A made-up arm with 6 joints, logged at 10 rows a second.
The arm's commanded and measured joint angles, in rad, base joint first. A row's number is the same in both.
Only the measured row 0 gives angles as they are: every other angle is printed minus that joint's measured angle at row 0.
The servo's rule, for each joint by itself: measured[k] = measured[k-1] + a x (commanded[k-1-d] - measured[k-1]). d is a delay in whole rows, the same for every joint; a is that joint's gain. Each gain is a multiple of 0.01, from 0.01 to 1. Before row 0 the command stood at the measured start. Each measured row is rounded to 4 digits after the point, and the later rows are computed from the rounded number. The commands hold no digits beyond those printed.
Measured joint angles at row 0:
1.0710 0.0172 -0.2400 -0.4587 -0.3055 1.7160
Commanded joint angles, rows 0 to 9:
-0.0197 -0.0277 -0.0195 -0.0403 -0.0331 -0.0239
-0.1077 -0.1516 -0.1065 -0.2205 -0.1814 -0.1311
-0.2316 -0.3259 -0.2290 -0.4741 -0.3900 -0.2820
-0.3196 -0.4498 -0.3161 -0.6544 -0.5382 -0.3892
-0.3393 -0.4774 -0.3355 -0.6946 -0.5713 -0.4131
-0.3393 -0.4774 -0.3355 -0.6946 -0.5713 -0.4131
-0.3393 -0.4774 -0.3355 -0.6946 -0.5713 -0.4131
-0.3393 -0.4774 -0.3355 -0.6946 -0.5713 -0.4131
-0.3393 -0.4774 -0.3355 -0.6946 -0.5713 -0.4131
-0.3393 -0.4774 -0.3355 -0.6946 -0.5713 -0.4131
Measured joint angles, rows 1 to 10:
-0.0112 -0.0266 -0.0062 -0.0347 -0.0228 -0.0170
-0.0662 -0.1466 -0.0383 -0.1945 -0.1322 -0.0980
-0.1605 -0.3187 -0.0993 -0.4350 -0.3101 -0.2286
-0.2512 -0.4446 -0.1687 -0.6237 -0.4675 -0.3426
-0.3014 -0.4761 -0.2221 -0.6847 -0.5391 -0.3927
-0.3230 -0.4773 -0.2584 -0.6932 -0.5613 -0.4072
-0.3323 -0.4774 -0.2831 -0.6944 -0.5682 -0.4114
-0.3363 -0.4774 -0.2999 -0.6946 -0.5703 -0.4126
-0.3380 -0.4774 -0.3113 -0.6946 -0.5710 -0.4130
-0.3387 -0.4774 -0.3190 -0.6946 -0.5712 -0.4131
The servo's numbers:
d 0
a 0.57 0.96 0.32 0.86 0.69 0.71

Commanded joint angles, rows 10 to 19:
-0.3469 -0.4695 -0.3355 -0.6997 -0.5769 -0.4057
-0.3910 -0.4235 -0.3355 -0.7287 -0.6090 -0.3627
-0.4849 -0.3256 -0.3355 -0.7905 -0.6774 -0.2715
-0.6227 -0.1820 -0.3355 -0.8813 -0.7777 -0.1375
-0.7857 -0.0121 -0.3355 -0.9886 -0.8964 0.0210
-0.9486 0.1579 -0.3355 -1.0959 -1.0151 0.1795
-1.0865 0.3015 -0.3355 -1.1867 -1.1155 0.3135
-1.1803 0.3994 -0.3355 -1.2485 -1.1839 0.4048
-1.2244 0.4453 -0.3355 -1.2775 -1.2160 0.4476
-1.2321 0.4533 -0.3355 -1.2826 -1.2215 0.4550
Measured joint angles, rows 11 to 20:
-0.3434 -0.4698 -0.3243 -0.6990 -0.5751 -0.4078
-0.3705 -0.4254 -0.3279 -0.7245 -0.5985 -0.3758
-0.4357 -0.3296 -0.3303 -0.7813 -0.6529 -0.3017
-0.5423 -0.1879 -0.3320 -0.8673 -0.7390 -0.1851
-0.6810 -0.0191 -0.3331 -0.9716 -0.8476 -0.0388
-0.8335 0.1508 -0.3339 -1.0785 -0.9632 0.1162
-0.9777 0.2955 -0.3344 -1.1716 -1.0683 0.2563
-1.0932 0.3952 -0.3348 -1.2377 -1.1481 0.3617
-1.1680 0.4433 -0.3350 -1.2719 -1.1950 0.4227
-1.2045 0.4529 -0.3352 -1.2811 -1.2133 0.4456

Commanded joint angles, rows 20 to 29:
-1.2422 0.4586 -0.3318 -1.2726 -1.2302 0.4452
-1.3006 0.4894 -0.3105 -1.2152 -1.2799 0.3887
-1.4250 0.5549 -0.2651 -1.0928 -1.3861 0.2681
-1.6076 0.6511 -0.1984 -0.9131 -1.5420 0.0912
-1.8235 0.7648 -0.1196 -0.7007 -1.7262 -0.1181
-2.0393 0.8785 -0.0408 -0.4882 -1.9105 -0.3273
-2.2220 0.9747 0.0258 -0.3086 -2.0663 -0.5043
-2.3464 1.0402 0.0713 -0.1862 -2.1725 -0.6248
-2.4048 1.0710 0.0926 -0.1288 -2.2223 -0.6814
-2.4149 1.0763 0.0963 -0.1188 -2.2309 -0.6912
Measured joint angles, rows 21 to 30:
-1.2260 0.4584 -0.3341 -1.2738 -1.2250 0.4453
-1.2685 0.4882 -0.3265 -1.2234 -1.2629 0.4051
-1.3577 0.5522 -0.3069 -1.1111 -1.3479 0.3078
-1.5001 0.6471 -0.2722 -0.9408 -1.4818 0.1540
-1.6844 0.7601 -0.2234 -0.7343 -1.6504 -0.0392
-1.8867 0.8738 -0.1650 -0.5227 -1.8299 -0.2438
-2.0778 0.9707 -0.1039 -0.3386 -1.9930 -0.4288
-2.2309 1.0374 -0.0478 -0.2075 -2.1169 -0.5680
-2.3300 1.0697 -0.0029 -0.1398 -2.1896 -0.6485
-2.3784 1.0760 0.0288 -0.1217 -2.2181 -0.6788

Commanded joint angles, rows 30 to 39:
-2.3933 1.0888 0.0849 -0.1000 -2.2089 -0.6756
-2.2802 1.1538 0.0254 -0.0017 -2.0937 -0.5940
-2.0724 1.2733 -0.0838 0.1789 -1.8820 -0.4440
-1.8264 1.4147 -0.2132 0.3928 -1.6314 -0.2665
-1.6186 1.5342 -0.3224 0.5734 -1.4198 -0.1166
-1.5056 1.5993 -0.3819 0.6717 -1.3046 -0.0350
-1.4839 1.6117 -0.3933 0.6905 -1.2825 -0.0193
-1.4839 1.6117 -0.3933 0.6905 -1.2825 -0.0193
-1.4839 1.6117 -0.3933 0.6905 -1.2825 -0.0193
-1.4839 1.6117 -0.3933 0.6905 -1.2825 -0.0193
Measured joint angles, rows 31 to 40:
-2.3869 1.0883 0.0468 -0.1030 -2.2118 -0.6765
-2.3261 1.1512 0.0400 -0.0159 -2.1303 -0.6179
-2.1815 1.2684 0.0004 0.1516 -1.9590 -0.4944
-1.9791 1.4088 -0.0680 0.3590 -1.7330 -0.3326
-1.7736 1.5292 -0.1494 0.5434 -1.5169 -0.1792
-1.6208 1.5965 -0.2238 0.6537 -1.3704 -0.0768
-1.5428 1.6111 -0.2780 0.6853 -1.3097 -0.0360
-1.5092 1.6117 -0.3149 0.6898 -1.2909 -0.0241
-1.4948 1.6117 -0.3400 0.6904 -1.2851 -0.0207
-1.4886 1.6117 -0.3571 0.6905 -1.2833 -0.0197

